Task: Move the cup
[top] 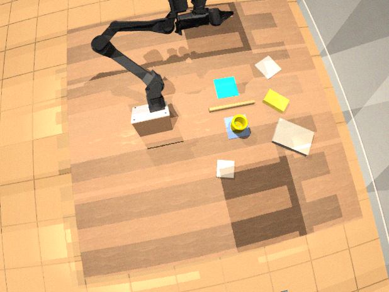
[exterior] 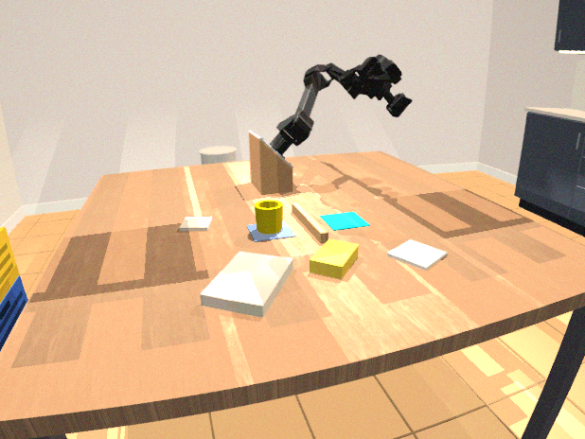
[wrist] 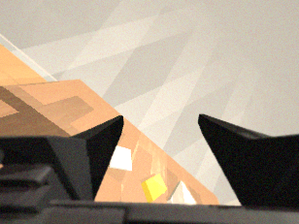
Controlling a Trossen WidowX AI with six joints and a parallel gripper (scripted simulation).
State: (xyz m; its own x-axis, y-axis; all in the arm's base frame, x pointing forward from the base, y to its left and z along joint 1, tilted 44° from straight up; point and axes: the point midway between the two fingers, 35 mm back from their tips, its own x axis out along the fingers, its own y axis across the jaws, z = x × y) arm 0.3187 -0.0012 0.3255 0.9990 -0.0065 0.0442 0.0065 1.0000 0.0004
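Now: the yellow cup 36 cm to the right of my gripper tip, 31 cm below it and 4 cm behind it. The rest, counted from my gripper tip: light blue pad 36 cm to the right, 36 cm below, 3 cm behind; then cyan pad 36 cm below, 15 cm to the right, 2 cm behind; then wooden bar 34 cm below, 26 cm to the right, 3 cm behind.
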